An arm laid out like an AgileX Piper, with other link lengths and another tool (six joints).
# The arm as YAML. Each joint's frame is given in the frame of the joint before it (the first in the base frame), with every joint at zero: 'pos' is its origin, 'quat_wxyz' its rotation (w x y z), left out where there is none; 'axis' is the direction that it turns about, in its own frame. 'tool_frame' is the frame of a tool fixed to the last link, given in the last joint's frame.
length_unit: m
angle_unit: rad
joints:
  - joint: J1
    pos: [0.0, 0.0, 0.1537]
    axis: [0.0, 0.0, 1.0]
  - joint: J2
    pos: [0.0, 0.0, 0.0]
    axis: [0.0, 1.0, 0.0]
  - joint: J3
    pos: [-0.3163, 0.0, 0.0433]
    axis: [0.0, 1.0, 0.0]
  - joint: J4
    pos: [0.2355, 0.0, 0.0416]
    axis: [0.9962, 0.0, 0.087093]
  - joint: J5
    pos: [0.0, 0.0, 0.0]
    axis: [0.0, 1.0, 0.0]
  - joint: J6
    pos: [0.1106, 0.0, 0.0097]
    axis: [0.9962, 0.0, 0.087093]
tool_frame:
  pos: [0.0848, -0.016, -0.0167]
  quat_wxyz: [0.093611, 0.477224, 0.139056, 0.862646]
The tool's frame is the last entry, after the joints.
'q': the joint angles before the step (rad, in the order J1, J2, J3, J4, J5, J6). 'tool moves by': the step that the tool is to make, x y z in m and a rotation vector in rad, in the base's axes. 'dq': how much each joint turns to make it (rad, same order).
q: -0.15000, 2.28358, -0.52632, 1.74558, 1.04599, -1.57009
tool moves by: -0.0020, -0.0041, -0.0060, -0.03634, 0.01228, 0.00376
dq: -0.00009, 0.00011, -0.00001, -0.00003, -0.03853, -0.00011
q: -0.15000, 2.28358, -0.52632, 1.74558, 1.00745, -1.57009
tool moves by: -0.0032, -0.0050, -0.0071, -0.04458, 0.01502, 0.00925
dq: 0.00104, 0.00008, -0.00001, -0.00354, -0.04761, -0.00007
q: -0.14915, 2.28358, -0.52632, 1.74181, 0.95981, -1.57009
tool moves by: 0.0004, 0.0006, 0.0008, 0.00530, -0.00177, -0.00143
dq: -0.00018, 0.00011, 0.00011, 0.00085, 0.00572, -0.00026
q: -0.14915, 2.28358, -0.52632, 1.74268, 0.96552, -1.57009
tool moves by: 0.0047, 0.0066, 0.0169, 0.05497, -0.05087, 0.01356
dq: 0.00001, -0.03207, -0.00002, -0.01858, 0.06140, -0.00014
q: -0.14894, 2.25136, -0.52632, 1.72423, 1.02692, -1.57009
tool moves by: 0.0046, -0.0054, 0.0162, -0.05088, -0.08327, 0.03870
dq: -0.00005, -0.09498, -0.00013, -0.03797, -0.03904, -0.00005
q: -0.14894, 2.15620, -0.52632, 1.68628, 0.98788, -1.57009
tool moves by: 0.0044, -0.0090, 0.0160, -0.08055, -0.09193, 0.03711
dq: 0.00001, -0.10878, -0.00014, -0.04247, -0.06299, 0.00010
